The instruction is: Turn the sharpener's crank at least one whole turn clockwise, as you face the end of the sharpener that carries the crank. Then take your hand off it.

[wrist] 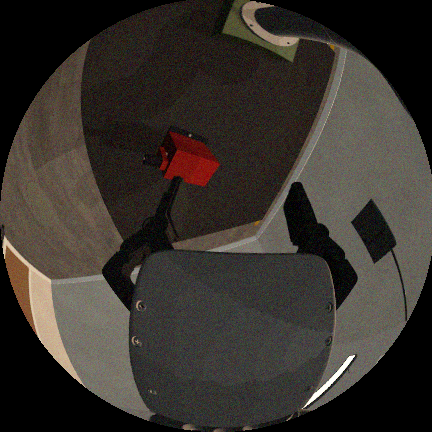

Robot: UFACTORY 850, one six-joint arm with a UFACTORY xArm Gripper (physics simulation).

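The red sharpener (192, 161) sits on the dark table, left of and above the centre of the wrist view, with a dark strip along its upper edge. A small black part, which looks like the crank (151, 159), sticks out from its left end; its exact shape is too dark to tell. My gripper (237, 190) is open, its two black fingers wide apart with nothing between them. The tip of the left finger overlaps the sharpener's lower edge in the view, below and to the right of the crank; whether they touch cannot be told. The right finger is well to the right.
The dark table top (240, 105) ends at a pale edge on the right. A green block (286, 51) with a pale ring (252, 25) and the dark arm base stands at the top. Wooden floor or surface (45, 135) lies left. A black panel (374, 231) with a cable is at right.
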